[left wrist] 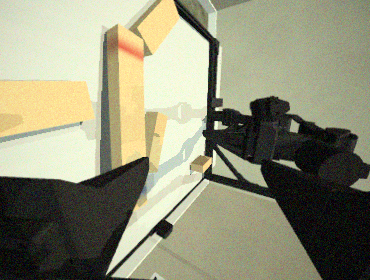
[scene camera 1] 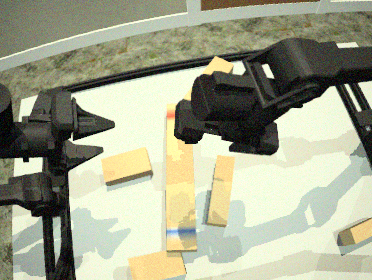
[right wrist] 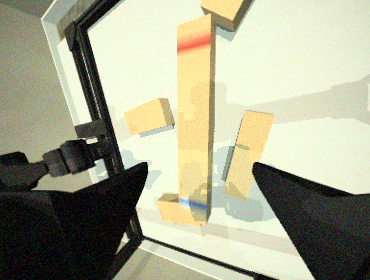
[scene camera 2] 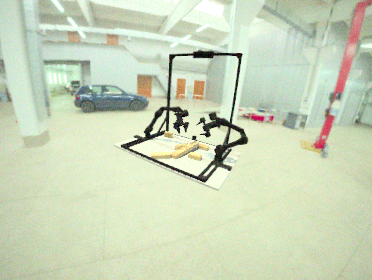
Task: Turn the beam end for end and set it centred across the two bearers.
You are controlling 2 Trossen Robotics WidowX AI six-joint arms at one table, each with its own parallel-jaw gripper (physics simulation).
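Frame: origin at the left arm's base, x ahead, y left, z up, level; centimetres.
Seen in the pictures: left gripper, between the fingertips: (left wrist: 204, 163) (scene camera 1: 108, 138) (scene camera 2: 197, 129); right gripper, between the fingertips: (left wrist: 202, 132) (scene camera 1: 208, 145) (right wrist: 199, 167) (scene camera 2: 182, 133); left arm's base, origin of its link: (scene camera 1: 54, 204) (right wrist: 106, 148) (scene camera 2: 217, 160); right arm's base, origin of its link: (left wrist: 212, 115) (scene camera 2: 147, 137).
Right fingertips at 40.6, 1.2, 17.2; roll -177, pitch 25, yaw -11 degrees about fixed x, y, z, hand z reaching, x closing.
Pixels of each thing's middle, then the offset from my right fingertips to it, as dx, dy, dz.
- beam, middle of its body: (right wrist: 195, 130) (left wrist: 128, 124) (scene camera 1: 180, 171) (scene camera 2: 186, 149) -6.2, +1.2, -15.3
- wooden block, middle of its body: (scene camera 1: 209, 84) (left wrist: 156, 24) (scene camera 2: 160, 155) +6.6, +26.1, -17.2
- short block, middle of its body: (left wrist: 43, 104) (scene camera 1: 127, 166) (right wrist: 148, 117) (scene camera 2: 195, 156) -19.4, +5.8, -17.2
- narrow block, middle of its body: (right wrist: 245, 155) (scene camera 1: 221, 191) (left wrist: 152, 142) +2.5, -5.0, -16.9
The beam (scene camera 1: 180, 200) (scene camera 2: 184, 150) (left wrist: 131, 100) (right wrist: 195, 115) lies lengthwise on the table, its red band at the upper end and its blue band at the lower end in scene camera 1. A wooden block (scene camera 1: 218, 65) (left wrist: 159, 25) (right wrist: 227, 12) sits slanted by the red end; another block (scene camera 1: 157, 266) (right wrist: 170, 212) is at the blue end. Whether either supports the beam is unclear. My left gripper (scene camera 1: 108, 137) (scene camera 2: 203, 128) (left wrist: 204, 163) is open and empty, left of the beam in scene camera 1. My right gripper (scene camera 2: 181, 130) (right wrist: 199, 167) is open and empty above the beam.
A short block (scene camera 1: 127, 166) (right wrist: 150, 116) lies left of the beam in scene camera 1. A narrow block (scene camera 1: 221, 190) (left wrist: 156, 142) (right wrist: 250, 152) lies to its right. Another block (scene camera 1: 357, 232) (left wrist: 201, 164) is at the far right. A black frame (scene camera 2: 170, 92) borders the table.
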